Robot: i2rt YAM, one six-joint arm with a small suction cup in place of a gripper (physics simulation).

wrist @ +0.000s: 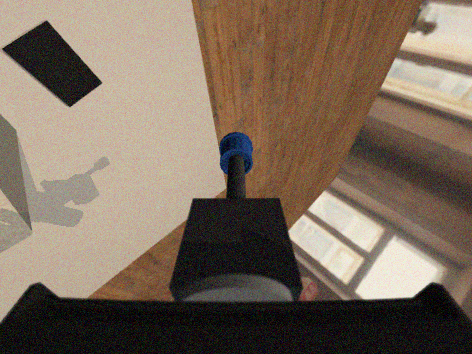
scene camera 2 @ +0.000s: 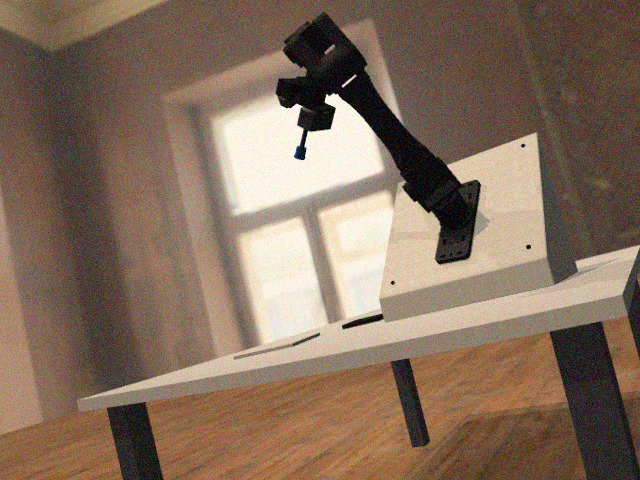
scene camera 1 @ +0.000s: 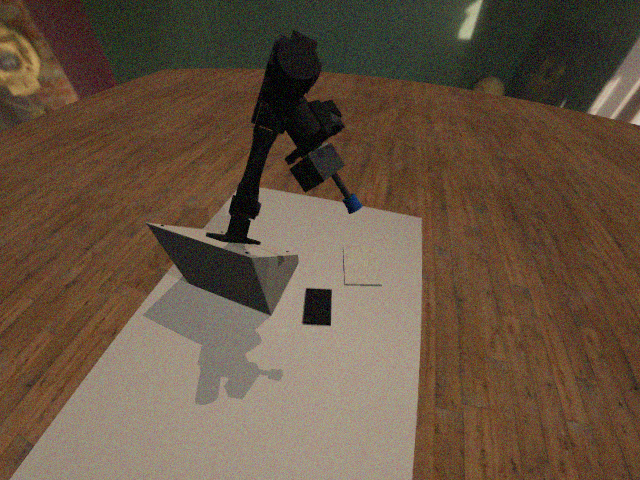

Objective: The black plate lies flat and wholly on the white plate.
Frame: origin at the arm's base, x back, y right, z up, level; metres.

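Where they show: end effector, tool point: [wrist: 236,147] [scene camera 2: 299,157] [scene camera 1: 355,209]; arm's base, origin of the base link: [scene camera 2: 459,221] [scene camera 1: 235,240].
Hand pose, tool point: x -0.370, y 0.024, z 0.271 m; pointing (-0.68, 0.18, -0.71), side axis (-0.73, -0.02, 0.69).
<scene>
Things, the pixels of their top centre, and the offset from my tool point.
- black plate, middle of its top: [scene camera 2: 366,318] [wrist: 59,68] [scene camera 1: 317,305] dx +0.071, dy +0.006, dz -0.417 m
- white plate, middle of its top: [scene camera 2: 278,344] [scene camera 1: 361,264] dx -0.010, dy -0.210, dz -0.420 m
The black plate [scene camera 1: 316,306] [scene camera 2: 361,320] [wrist: 53,63] lies flat on the white table top, apart from the white plate. In the second scene view its near end is partly hidden by the arm's wedge base. The white plate [scene camera 1: 362,265] [scene camera 2: 276,347] lies flat beside it, a thin square almost the colour of the table, with a thin dark edge; it does not show in the wrist view. My suction cup [scene camera 1: 353,204] [scene camera 2: 299,153] [wrist: 236,149] is blue, on a short dark rod. It hangs high above the table, well clear of both plates, and holds nothing.
The arm stands on a slanted wedge base [scene camera 1: 222,268] [scene camera 2: 516,196] beside the plates. Its shadow falls on the white table [scene camera 1: 336,403] [scene camera 2: 248,379] [wrist: 150,75]. The table's edge runs near the white plate's side, with wooden floor beyond.
</scene>
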